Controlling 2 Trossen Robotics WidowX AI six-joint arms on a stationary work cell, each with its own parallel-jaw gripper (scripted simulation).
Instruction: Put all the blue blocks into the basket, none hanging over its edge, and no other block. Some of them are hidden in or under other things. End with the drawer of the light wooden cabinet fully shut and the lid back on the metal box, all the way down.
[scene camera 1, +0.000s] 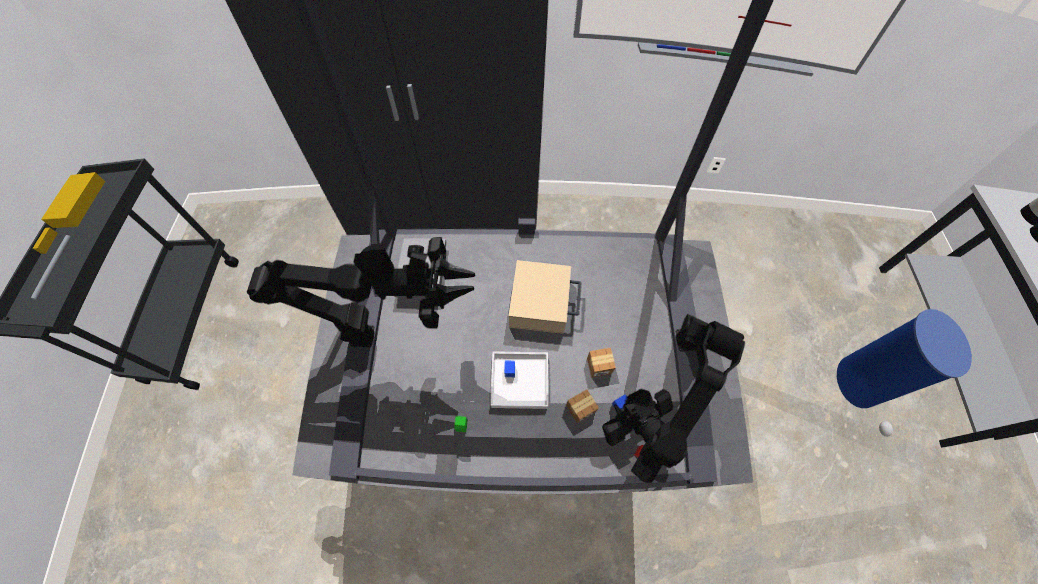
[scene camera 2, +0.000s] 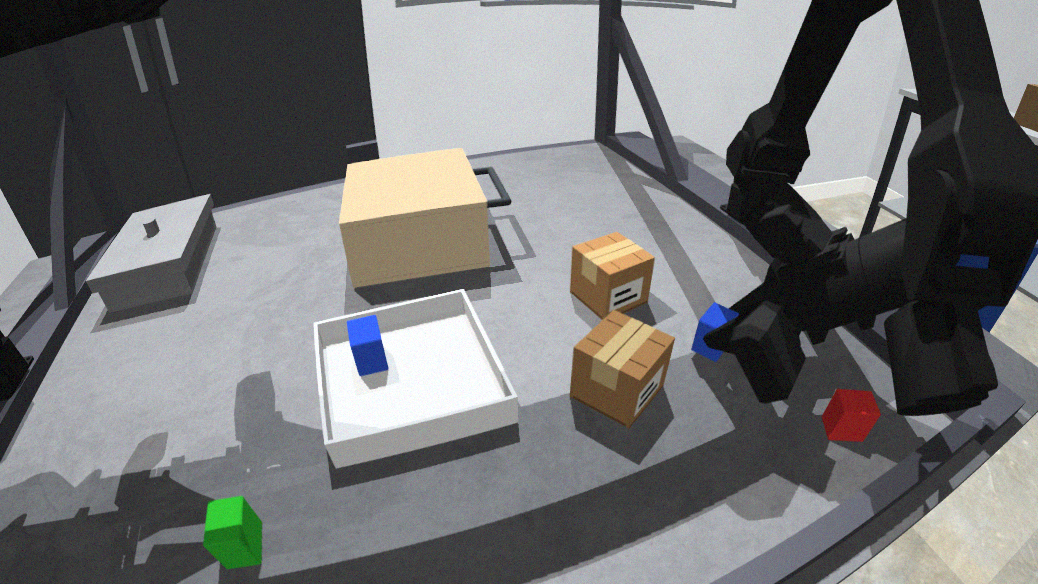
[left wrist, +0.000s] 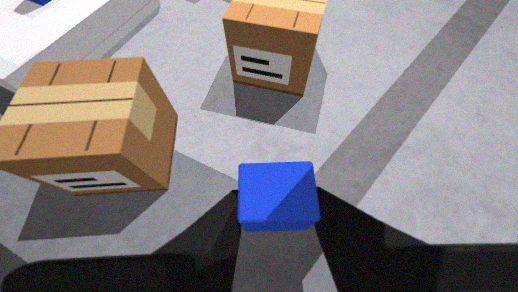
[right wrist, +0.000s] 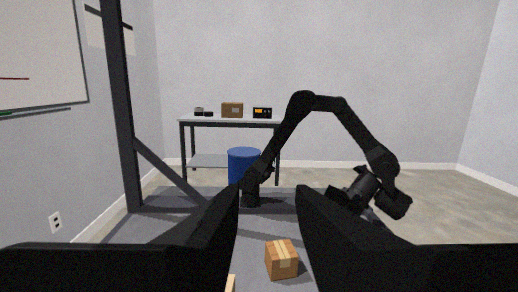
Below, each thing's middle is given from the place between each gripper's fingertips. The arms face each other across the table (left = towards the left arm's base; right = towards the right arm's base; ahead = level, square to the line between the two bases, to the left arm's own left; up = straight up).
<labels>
Now: left hand 90 mm past the white basket (scene camera 2: 440, 359), 270 mm to the left of it and 40 mm above it. Also, from my left hand: light wooden cabinet (scene camera 2: 411, 216) (320 mm behind, 210 mm to the right, 10 mm below).
I see my right gripper (scene camera 1: 474, 281) 11 cm short of the white basket, 13 cm to the right of it and 33 cm above it. Round my right hand: light wooden cabinet (12 cm behind, 19 cm to the left, 30 cm below).
</labels>
